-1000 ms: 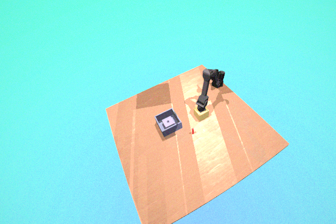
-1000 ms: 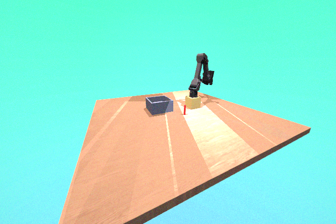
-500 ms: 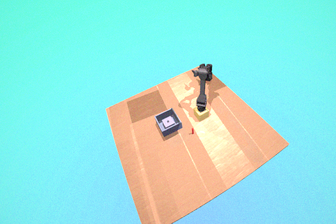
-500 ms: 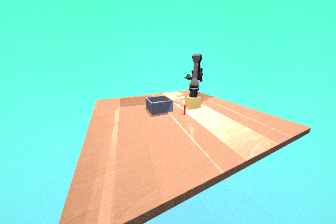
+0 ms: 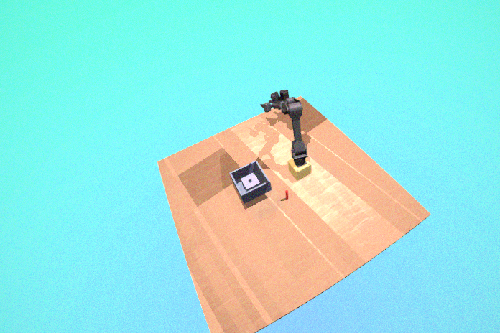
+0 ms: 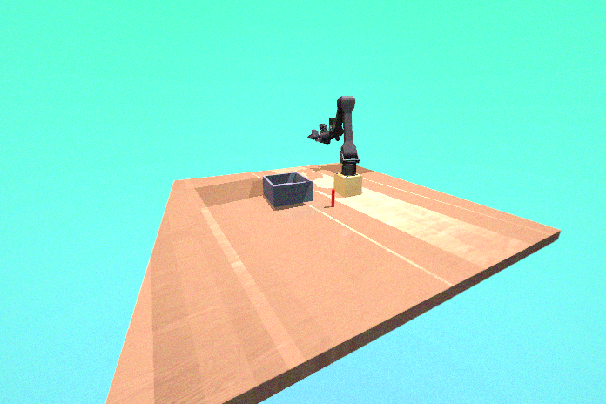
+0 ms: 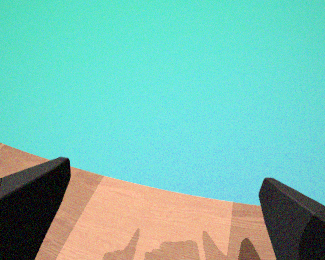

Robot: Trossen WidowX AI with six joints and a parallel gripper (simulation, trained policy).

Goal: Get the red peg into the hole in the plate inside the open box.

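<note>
Right now my gripper tip is 150 mm short of the red peg, 620 mm to the right of it and 190 mm above it. Also, from my gripper tip: plate 310 mm ahead, 440 mm to the left, 180 mm below; grey-blue box 310 mm ahead, 440 mm to the left, 200 mm below.
</note>
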